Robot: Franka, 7 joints.
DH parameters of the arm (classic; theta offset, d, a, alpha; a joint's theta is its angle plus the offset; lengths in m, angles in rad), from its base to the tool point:
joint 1: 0 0.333 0 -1.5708
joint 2: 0 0 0 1.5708
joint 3: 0 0.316 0.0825 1.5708
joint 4: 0 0 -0.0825 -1.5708
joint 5: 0 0.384 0 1.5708
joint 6: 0 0 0.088 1.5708
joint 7: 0 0.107 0 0
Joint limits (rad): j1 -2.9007..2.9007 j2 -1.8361..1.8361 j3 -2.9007..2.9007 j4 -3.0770..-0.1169 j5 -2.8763..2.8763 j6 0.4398..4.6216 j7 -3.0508..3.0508
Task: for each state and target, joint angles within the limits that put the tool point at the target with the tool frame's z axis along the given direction. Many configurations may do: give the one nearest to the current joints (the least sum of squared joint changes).
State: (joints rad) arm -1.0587 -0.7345 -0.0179 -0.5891 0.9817 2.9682 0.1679
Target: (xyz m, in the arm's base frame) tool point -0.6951 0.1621 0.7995 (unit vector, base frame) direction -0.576 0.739 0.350
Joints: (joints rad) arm -0.1695 -1.1355 0.4177 -0.2482 1.4301 2.5324 0.1679
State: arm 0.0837 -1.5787 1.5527 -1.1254 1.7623 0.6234 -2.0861
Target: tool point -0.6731 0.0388 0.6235 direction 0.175 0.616 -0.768
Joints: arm 0.3880 -1.2945 0.7651 -0.6228 1.2595 0.9994 -2.0861
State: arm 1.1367 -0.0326 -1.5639 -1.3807 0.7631 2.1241 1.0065
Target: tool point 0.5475 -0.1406 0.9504 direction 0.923 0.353 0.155
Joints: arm 2.0812 -0.3950 -1.8369 -0.9091 0.4068 2.6482 1.0065
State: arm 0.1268 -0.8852 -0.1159 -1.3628 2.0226 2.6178 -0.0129
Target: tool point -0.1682 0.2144 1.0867 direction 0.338 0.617 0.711
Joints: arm -0.5201 -1.0256 0.2237 -1.1428 1.6391 2.5548 -0.0129
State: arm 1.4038 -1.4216 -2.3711 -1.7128 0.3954 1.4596 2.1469
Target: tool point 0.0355 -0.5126 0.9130 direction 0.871 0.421 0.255
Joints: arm 0.7261 -0.7823 -1.3118 -0.8781 0.8411 1.6289 2.1469
